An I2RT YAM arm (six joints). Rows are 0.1 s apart.
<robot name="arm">
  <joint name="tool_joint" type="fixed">
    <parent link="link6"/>
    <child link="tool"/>
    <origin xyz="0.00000 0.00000 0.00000" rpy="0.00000 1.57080 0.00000"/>
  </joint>
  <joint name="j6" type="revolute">
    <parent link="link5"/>
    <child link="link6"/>
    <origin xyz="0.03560 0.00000 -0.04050" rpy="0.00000 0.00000 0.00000"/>
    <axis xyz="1 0 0"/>
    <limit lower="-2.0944" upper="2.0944"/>
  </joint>
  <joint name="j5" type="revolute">
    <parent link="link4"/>
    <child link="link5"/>
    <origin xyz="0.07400 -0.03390 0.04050" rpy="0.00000 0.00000 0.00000"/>
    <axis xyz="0 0 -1"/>
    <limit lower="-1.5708" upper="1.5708"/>
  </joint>
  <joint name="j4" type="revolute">
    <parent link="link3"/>
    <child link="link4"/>
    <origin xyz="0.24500 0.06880 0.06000" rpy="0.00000 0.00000 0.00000"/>
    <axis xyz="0 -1 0"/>
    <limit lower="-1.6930" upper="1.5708"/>
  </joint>
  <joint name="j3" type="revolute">
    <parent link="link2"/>
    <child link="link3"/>
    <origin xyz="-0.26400 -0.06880 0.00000" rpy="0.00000 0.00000 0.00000"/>
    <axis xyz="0 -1 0"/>
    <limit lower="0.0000" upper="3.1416"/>
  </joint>
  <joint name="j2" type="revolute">
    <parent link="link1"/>
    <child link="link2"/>
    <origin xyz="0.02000 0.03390 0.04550" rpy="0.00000 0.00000 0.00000"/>
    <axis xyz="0 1 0"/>
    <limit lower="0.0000" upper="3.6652"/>
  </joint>
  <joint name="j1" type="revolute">
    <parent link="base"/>
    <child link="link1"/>
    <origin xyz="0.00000 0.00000 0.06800" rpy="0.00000 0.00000 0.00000"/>
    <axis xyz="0 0 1"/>
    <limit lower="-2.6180" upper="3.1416"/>
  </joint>
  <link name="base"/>
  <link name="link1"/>
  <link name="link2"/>
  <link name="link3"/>
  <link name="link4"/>
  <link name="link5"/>
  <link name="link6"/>
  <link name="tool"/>
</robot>
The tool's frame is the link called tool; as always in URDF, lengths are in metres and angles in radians.
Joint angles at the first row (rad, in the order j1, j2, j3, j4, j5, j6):
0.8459, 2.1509, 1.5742, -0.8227, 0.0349, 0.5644
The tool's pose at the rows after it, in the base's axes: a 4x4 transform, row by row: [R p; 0 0 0 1], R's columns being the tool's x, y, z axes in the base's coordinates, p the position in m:
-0.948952 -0.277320 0.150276 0.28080; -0.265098 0.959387 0.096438 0.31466; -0.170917 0.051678 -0.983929 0.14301; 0 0 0 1
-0.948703 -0.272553 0.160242 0.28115; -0.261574 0.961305 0.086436 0.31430; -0.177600 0.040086 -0.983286 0.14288; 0 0 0 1
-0.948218 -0.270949 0.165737 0.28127; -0.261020 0.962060 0.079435 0.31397; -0.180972 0.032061 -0.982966 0.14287; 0 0 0 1
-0.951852 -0.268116 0.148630 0.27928; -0.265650 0.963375 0.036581 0.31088; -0.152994 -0.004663 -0.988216 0.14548; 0 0 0 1
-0.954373 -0.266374 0.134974 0.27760; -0.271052 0.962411 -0.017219 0.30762; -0.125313 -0.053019 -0.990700 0.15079; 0 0 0 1
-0.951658 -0.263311 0.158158 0.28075; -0.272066 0.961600 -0.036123 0.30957; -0.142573 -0.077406 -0.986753 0.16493; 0 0 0 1
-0.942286 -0.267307 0.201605 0.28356; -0.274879 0.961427 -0.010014 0.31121; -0.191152 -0.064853 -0.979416 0.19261; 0 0 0 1
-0.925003 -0.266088 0.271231 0.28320; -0.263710 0.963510 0.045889 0.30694; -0.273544 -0.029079 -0.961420 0.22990; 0 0 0 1
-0.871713 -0.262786 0.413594 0.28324; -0.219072 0.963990 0.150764 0.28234; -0.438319 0.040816 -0.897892 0.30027; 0 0 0 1
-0.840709 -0.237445 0.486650 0.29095; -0.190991 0.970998 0.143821 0.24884; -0.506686 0.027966 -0.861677 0.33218; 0 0 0 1
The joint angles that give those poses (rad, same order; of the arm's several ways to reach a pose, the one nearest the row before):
0.8463, 2.1513, 1.5746, -0.8211, 0.0486, 0.5652
0.8463, 2.1517, 1.5746, -0.8215, 0.0628, 0.5682
0.8463, 2.1517, 1.5746, -0.8230, 0.0715, 0.5686
0.8463, 2.1517, 1.5883, -0.8807, 0.0872, 0.5690
0.8463, 2.1517, 1.6123, -0.9543, 0.1127, 0.5686
0.8463, 2.1498, 1.6669, -1.0092, 0.1429, 0.5678
0.8452, 2.1193, 1.7283, -1.0515, 0.1581, 0.5575
0.8402, 2.0502, 1.7649, -1.0653, 0.1722, 0.5476
0.8009, 1.9041, 1.8111, -1.0622, 0.1932, 0.5033
0.7277, 1.8252, 1.8217, -1.0779, 0.2180, 0.4408

